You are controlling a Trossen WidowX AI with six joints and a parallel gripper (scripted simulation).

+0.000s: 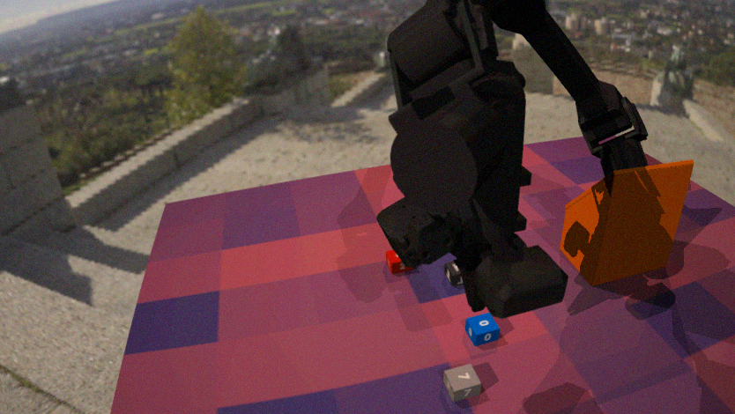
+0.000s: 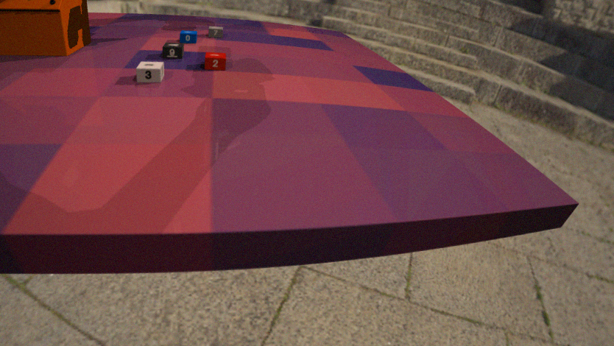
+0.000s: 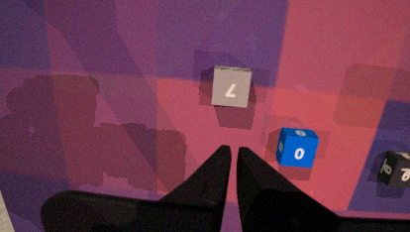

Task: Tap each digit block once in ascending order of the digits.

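Right now the grey 7 block is 1 cm ahead of my gripper tip and 11 cm below it. Round my gripper tip: red 2 block 1 cm ahead, 25 cm to the right, 11 cm below; then white 3 block 7 cm behind, 32 cm to the right, 11 cm below; then blue 0 block 5 cm behind, 8 cm to the right, 11 cm below.
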